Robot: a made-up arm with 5 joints. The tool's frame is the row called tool. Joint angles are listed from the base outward. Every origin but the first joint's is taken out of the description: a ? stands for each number. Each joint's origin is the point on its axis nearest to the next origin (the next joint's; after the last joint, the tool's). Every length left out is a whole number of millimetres.
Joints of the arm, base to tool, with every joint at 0 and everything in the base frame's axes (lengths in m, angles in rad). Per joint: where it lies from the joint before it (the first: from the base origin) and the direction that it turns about. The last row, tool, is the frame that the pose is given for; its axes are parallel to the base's.
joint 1: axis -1 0 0 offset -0.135 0.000 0.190
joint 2: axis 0 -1 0 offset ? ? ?
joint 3: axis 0 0 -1 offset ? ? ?
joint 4: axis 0 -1 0 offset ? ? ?
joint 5: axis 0 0 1 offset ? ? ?
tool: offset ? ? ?
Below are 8 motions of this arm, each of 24 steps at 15 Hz.
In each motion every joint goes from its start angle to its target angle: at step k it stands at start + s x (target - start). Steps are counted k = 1, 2, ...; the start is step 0. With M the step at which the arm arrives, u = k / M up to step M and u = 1 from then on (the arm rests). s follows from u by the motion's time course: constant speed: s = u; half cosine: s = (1 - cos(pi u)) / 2; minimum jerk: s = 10 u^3 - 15 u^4 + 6 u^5.
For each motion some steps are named. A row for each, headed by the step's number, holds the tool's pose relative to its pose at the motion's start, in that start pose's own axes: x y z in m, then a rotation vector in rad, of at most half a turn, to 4 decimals.
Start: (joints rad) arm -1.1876 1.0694 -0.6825 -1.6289 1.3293
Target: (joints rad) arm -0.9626 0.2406 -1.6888 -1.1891 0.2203
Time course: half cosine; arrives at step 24
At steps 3, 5, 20, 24:
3: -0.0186 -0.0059 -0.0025 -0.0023 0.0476 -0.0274
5: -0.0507 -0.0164 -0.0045 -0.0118 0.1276 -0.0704
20: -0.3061 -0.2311 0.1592 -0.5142 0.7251 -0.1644
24: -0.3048 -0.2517 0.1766 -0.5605 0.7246 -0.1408

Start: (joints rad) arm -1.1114 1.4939 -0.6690 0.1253 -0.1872
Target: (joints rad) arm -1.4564 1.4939 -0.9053 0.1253 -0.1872
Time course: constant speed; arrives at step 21
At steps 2, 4, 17, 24:
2: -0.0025 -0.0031 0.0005 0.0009 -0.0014 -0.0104
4: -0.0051 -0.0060 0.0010 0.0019 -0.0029 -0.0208
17: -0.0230 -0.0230 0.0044 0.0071 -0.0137 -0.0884
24: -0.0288 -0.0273 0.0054 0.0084 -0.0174 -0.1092

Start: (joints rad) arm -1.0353 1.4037 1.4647 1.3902 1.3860
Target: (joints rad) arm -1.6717 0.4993 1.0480 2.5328 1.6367
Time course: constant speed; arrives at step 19
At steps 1, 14, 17, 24:
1: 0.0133 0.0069 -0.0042 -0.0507 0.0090 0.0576
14: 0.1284 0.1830 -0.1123 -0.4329 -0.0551 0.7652
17: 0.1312 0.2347 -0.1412 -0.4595 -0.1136 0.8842
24: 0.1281 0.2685 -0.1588 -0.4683 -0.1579 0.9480

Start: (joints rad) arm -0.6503 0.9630 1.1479 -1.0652 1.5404
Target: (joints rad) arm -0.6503 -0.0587 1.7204 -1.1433 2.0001
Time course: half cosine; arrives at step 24
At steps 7, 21, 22, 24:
7: 0.0464 -0.0359 0.0073 0.0867 -0.0102 -0.1275
21: 0.1260 -0.2893 -0.0343 0.2015 -0.0459 -0.6665
22: 0.1247 -0.2974 -0.0370 0.1996 -0.0452 -0.6814
24: 0.1234 -0.3040 -0.0393 0.1979 -0.0444 -0.6933

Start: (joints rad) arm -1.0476 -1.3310 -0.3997 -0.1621 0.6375
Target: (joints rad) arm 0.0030 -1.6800 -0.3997 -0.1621 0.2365
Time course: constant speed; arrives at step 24
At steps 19, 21, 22, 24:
19: -0.1260 -0.1350 -0.0492 0.2719 0.1742 -1.1300
21: -0.1474 -0.1379 -0.0546 0.3049 0.1855 -1.2484
22: -0.1582 -0.1383 -0.0572 0.3219 0.1905 -1.3075
24: -0.1801 -0.1371 -0.0624 0.3567 0.1996 -1.4254

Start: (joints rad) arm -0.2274 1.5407 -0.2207 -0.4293 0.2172
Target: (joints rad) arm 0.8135 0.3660 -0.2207 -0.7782 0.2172
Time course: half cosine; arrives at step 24
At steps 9, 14, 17, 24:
9: -0.0210 0.0244 -0.0553 -0.0311 0.4906 0.2866
14: -0.0692 0.0211 -0.0825 -0.1904 1.0295 0.4867
17: -0.0945 0.0081 -0.0795 -0.3279 1.3244 0.5392
24: -0.1144 -0.0088 -0.0615 -0.5200 1.6447 0.5384

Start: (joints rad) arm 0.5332 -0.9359 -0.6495 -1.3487 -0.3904
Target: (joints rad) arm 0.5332 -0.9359 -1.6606 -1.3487 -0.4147
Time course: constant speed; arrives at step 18
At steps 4, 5, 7, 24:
4: 0.0235 -0.0498 0.0141 -0.2024 -0.0840 0.0441
5: 0.0295 -0.0616 0.0195 -0.2530 -0.1051 0.0552
7: 0.0416 -0.0839 0.0325 -0.3540 -0.1476 0.0773
24: 0.1029 -0.1684 0.1465 -0.9070 -0.3862 0.2004

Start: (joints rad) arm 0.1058 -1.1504 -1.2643 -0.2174 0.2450
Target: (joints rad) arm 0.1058 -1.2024 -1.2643 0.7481 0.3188
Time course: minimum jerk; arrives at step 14
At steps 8, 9, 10, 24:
8: 0.0716 -0.0156 0.1779 -0.1286 -0.5873 0.0424
9: 0.0727 -0.0169 0.2152 -0.1565 -0.6995 0.0476
10: 0.0703 -0.0175 0.2462 -0.1807 -0.7931 0.0511
24: 0.0620 -0.0177 0.2895 -0.2165 -0.9261 0.0547

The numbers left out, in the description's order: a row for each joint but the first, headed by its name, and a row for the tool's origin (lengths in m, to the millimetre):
joint 2: 0.000 -0.057 -0.011
joint 3: 0.079 0.000 0.287
joint 4: -0.099 0.043 0.000
joint 5: 0.074 0.000 -0.205
tool: 0.179 -0.012 0.000

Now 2 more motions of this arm.
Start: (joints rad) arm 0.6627 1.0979 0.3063 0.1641 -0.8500
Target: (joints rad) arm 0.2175 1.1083 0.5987 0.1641 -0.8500
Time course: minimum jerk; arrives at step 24
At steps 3, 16, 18, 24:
3: 0.0007 -0.0024 -0.0004 0.0002 0.0015 -0.0114
16: 0.0064 -0.1200 -0.0211 -0.0050 0.0824 -0.5615
18: 0.0026 -0.1356 -0.0241 -0.0082 0.0947 -0.6369
24: -0.0021 -0.1503 -0.0270 -0.0120 0.1069 -0.7102

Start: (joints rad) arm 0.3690 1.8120 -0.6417 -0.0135 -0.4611
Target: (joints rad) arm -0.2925 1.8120 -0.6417 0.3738 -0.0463
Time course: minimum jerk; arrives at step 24
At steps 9, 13, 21, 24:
9: 0.0122 -0.0026 0.0264 -0.0069 -0.0902 -0.0612
13: 0.0245 -0.0101 0.0581 -0.0471 -0.1925 -0.1237
21: 0.0365 -0.0248 0.1036 -0.1549 -0.3209 -0.1982
24: 0.0368 -0.0254 0.1055 -0.1604 -0.3255 -0.2009

